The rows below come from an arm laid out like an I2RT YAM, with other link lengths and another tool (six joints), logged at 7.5 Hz.
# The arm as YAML. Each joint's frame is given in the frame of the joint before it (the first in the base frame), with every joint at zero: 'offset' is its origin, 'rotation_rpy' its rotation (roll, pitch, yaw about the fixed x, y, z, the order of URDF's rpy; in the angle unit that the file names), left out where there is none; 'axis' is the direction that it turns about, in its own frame. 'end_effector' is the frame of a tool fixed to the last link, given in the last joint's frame.
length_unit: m
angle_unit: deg
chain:
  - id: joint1
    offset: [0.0, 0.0, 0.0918]
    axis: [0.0, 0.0, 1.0]
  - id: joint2
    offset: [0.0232, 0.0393, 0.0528]
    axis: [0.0, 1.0, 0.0]
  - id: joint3
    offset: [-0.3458, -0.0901, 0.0]
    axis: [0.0, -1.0, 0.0]
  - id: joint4
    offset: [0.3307, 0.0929, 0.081]
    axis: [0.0, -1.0, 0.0]
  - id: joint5
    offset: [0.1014, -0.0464, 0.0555]
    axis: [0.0, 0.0, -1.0]
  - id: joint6
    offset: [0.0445, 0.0, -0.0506]
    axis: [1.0, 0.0, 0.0]
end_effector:
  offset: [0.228, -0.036, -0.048]
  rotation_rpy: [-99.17, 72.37, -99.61]
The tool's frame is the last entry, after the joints.
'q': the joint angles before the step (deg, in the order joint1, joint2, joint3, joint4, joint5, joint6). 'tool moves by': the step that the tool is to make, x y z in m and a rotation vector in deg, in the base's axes. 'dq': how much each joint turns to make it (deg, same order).
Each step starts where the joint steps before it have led.
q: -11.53 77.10 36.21 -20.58 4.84 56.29
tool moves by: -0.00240 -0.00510 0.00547 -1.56 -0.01 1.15
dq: 0.00 -1.14 -0.01 -0.65 0.78 -1.75
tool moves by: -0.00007 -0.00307 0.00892 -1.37 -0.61 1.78
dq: 0.00 -1.65 0.01 -0.58 0.18 -2.16
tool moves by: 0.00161 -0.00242 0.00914 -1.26 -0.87 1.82
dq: 0.00 -1.58 0.00 -0.26 -0.02 -2.12
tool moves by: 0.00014 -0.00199 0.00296 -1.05 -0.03 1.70
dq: 0.00 -0.48 0.02 -0.06 -0.02 -1.99
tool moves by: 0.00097 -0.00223 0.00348 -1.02 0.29 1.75
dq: 0.00 -0.04 0.55 -0.46 -0.03 -2.06
